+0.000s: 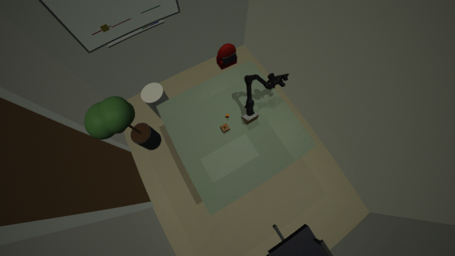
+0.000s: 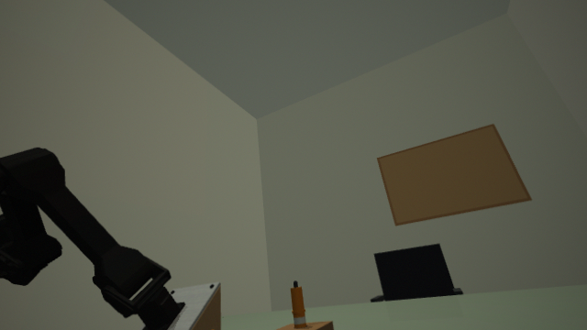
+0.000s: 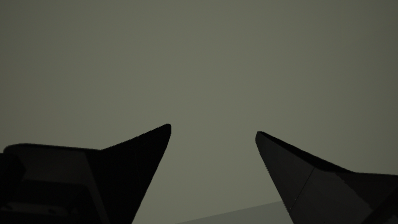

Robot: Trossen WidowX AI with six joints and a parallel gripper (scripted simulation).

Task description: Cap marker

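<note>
My gripper tip is 74 cm short of the marker cap, 21 cm above it and 1 cm to the right of it.
</note>
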